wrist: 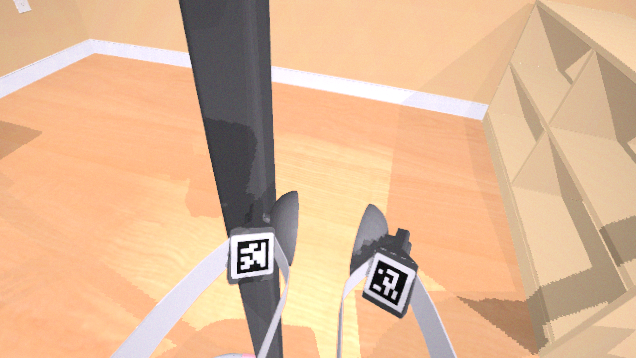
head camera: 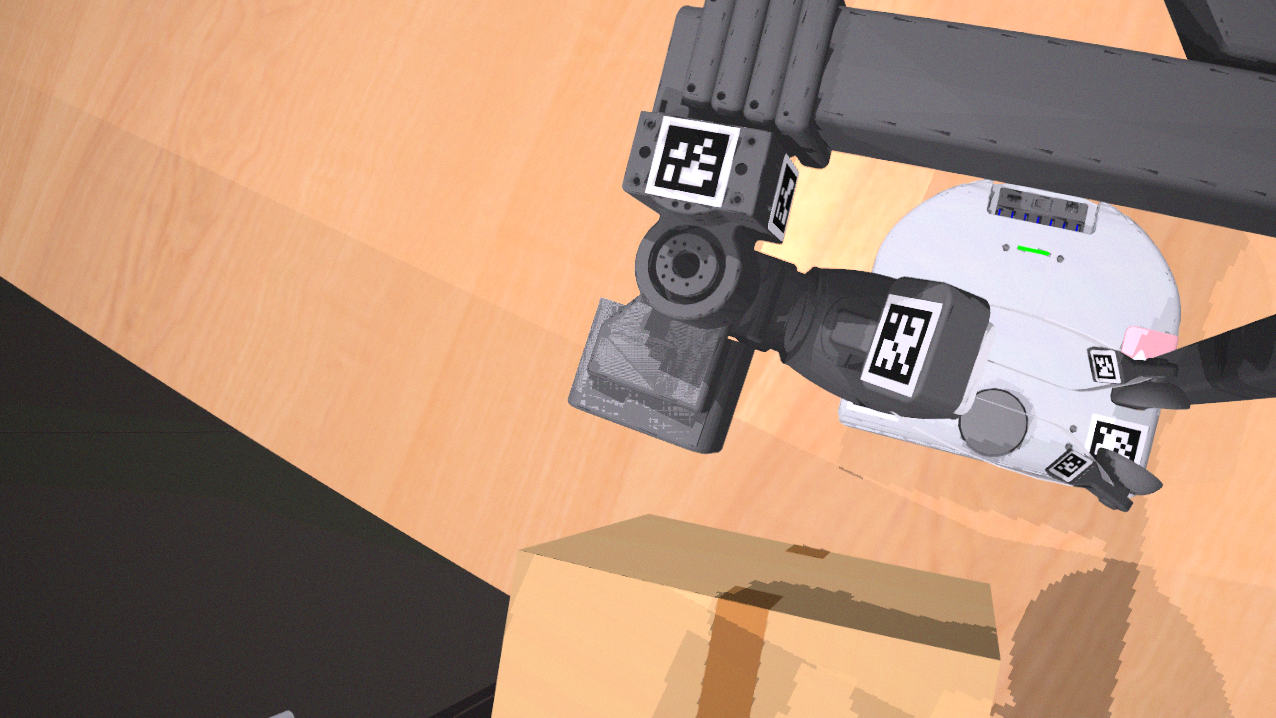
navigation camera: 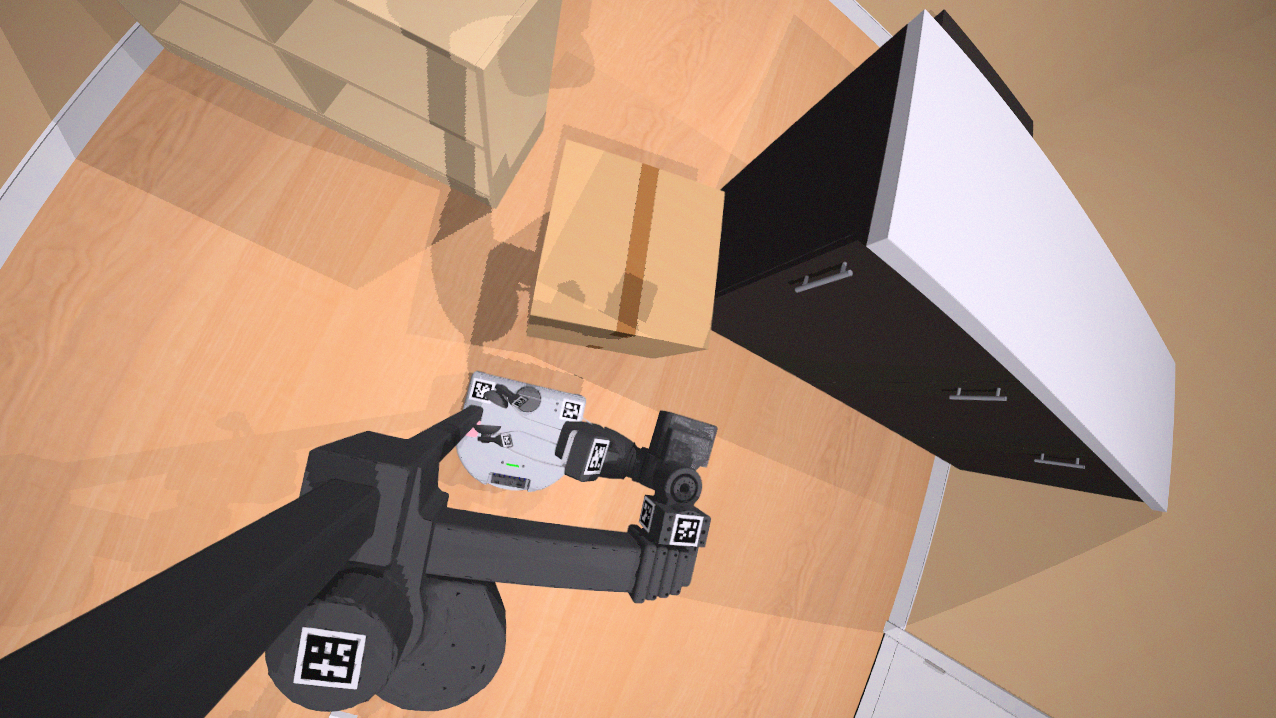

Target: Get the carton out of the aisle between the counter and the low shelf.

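Pixels of known places: gripper, fingertip midpoint: [wrist: 329,221] [head camera: 1167,444] [navigation camera: 480,409]; robot's base, link origin: [head camera: 990,419].
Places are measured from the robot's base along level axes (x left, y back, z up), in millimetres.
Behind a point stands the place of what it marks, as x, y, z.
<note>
The brown taped carton [head camera: 624,642] @(-276, -288, 406) [navigation camera: 588,241] @(-34, -411, 406) stands upright on the floor between the counter and the low shelf. In the navigation camera its right side is beside the counter's dark end; whether they touch is unclear. The counter [head camera: 178,500] @(-818, -310, 432) [navigation camera: 1026,267] @(-858, -494, 910) has a white top and dark fronts. The beige low shelf [navigation camera: 517,98] @(239, -739, 386) [wrist: 610,30] @(1051, -866, 610) stands to the carton's upper left, with floor between them. My gripper [head camera: 1142,434] @(83, 5, 681) [navigation camera: 491,414] @(83, 5, 681) [wrist: 329,221] @(83, 5, 681) is open and empty, folded back above my base, apart from the carton.
My white base [head camera: 936,223] @(-110, 198, 160) [navigation camera: 535,473] @(-69, 202, 159) is on the floor near the carton's taped end. My retracted arm [head camera: 1026,107] @(-33, 101, 922) [navigation camera: 535,553] @(-7, 98, 922) extends beside it. The dark mast [wrist: 230,125] @(117, 69, 719) rises beside the left finger. White skirting [wrist: 340,87] @(1621, -37, 36) runs along the wall. A white cabinet [navigation camera: 928,692] @(-1992, 987, 290) shows at the lower right.
</note>
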